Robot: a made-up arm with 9 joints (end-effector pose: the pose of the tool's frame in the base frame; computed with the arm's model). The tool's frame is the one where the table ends.
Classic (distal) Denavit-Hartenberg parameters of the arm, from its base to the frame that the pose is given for. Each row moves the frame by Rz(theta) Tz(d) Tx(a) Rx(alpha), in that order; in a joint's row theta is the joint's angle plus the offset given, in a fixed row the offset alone. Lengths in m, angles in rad.
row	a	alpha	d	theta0
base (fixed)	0.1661	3.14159	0	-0.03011
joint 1	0.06	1.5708	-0.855	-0.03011
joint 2	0.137	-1.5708	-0.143	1.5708
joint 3	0.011	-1.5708	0.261	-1.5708
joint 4	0.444	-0.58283	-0.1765	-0.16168
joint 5	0.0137	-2.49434	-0.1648	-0.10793
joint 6	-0.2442	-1.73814	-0.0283	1.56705
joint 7	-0.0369	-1.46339	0.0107	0.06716
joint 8	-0.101	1.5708	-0.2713	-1.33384
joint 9	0.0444	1.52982	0.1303	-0.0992
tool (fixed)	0	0	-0.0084	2.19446
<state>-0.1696 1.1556 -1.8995 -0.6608 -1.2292 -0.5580 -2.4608 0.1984 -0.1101</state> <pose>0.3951 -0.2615 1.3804 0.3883 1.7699 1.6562</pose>
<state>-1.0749 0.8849 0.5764 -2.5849 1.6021 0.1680 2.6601 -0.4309 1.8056</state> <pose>0.4547 -0.1828 1.5414 2.8509 0.3200 0.9596</pose>
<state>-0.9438 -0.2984 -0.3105 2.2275 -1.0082 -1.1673 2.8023 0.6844 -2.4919</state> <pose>0.4618 -0.0075 0.7830 -0.6410 -0.2764 -2.6740</pose>
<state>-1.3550 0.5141 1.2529 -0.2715 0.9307 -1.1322 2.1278 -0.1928 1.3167</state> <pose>-0.2502 -0.4639 0.6823 0.5089 1.9070 -2.2170</pose>
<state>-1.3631 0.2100 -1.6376 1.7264 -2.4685 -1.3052 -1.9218 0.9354 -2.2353</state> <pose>0.5928 0.3863 0.2631 1.3145 -0.3137 -0.7377</pose>
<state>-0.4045 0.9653 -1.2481 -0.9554 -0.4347 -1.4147 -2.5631 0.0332 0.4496</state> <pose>0.1258 -0.1625 1.2279 -1.2334 -2.5328 -0.7721</pose>
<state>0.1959 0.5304 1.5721 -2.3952 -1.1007 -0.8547 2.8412 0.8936 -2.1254</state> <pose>-0.0494 -0.0342 1.1405 0.1887 1.1346 0.9853</pose>
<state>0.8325 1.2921 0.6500 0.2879 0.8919 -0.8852 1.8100 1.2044 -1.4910</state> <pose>0.3987 0.5371 1.1585 1.6193 -0.4119 2.5985</pose>
